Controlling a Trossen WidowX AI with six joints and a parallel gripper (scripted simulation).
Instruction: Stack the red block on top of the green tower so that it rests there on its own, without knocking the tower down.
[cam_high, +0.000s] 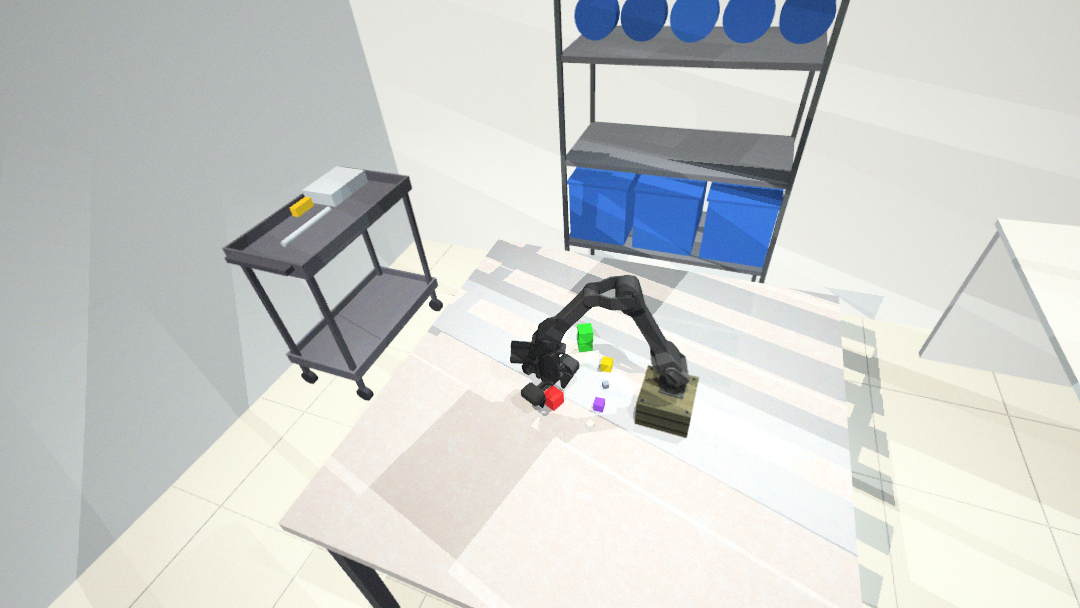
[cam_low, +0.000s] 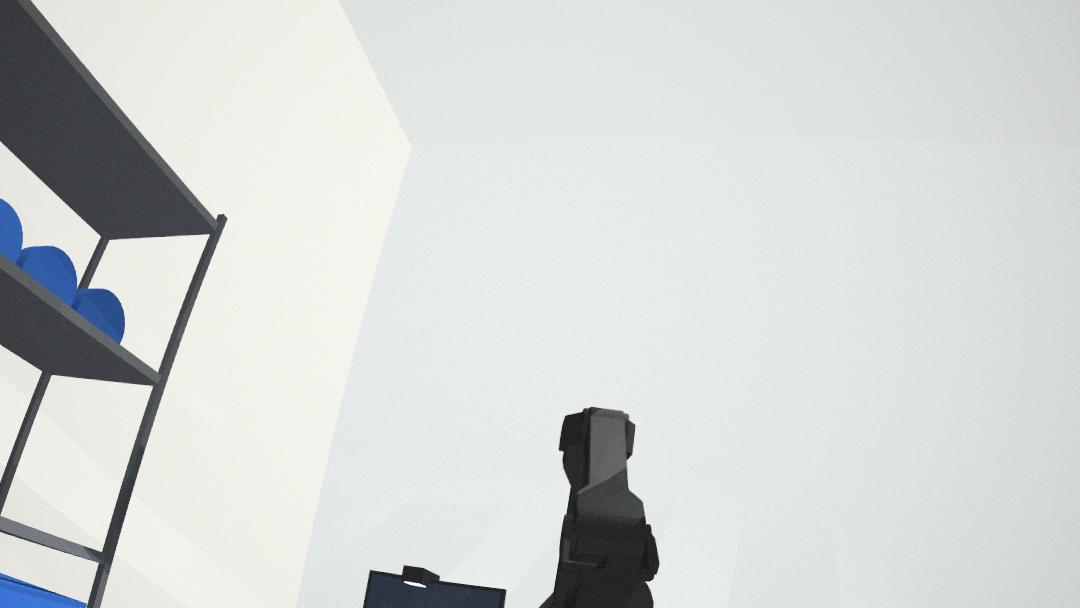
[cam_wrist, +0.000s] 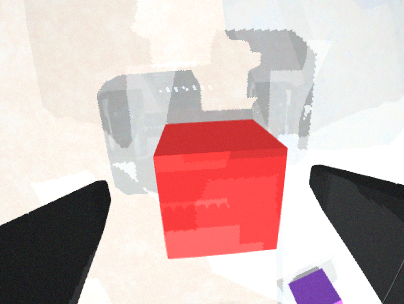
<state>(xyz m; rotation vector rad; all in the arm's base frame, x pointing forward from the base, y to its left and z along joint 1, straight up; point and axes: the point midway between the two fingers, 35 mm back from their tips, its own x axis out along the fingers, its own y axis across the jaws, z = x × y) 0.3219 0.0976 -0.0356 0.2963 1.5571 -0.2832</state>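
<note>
The red block lies right at my gripper tip. Also, from my gripper tip: blue cube: 60 mm ahead, 130 mm to the right, 10 mm below; then yellow cube: 110 mm behind, 180 mm to the right, 10 mm below; then purple cube: 130 mm behind, 30 mm to the right, 10 mm below.
</note>
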